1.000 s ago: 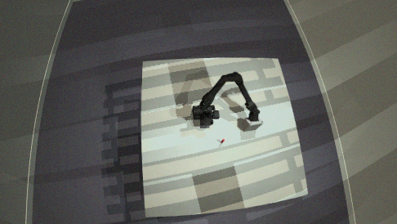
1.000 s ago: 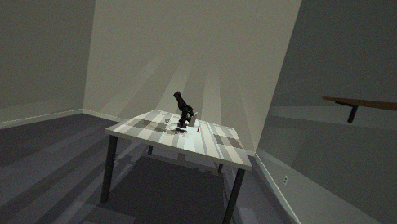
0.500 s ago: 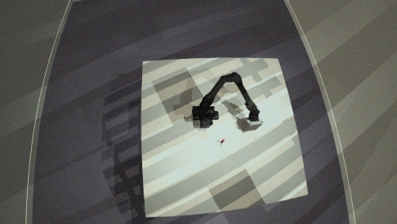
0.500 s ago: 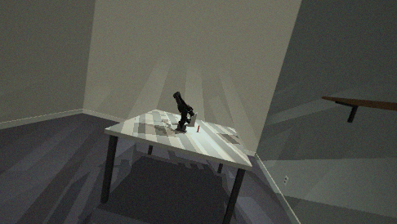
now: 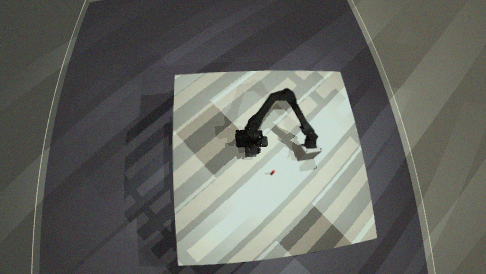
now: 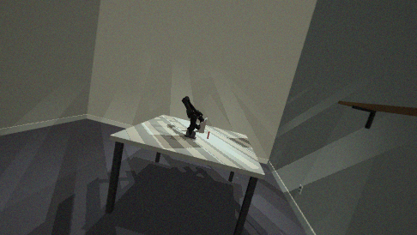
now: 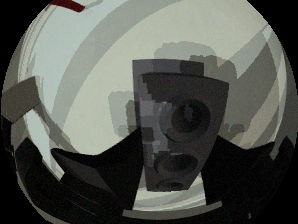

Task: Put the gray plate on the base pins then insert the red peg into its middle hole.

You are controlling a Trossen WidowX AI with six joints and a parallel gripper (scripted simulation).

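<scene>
My gripper tip is now 3 cm below the gray plate. Also, from my gripper tip: red peg 11 cm behind, 19 cm to the left, 2 cm above.
</scene>
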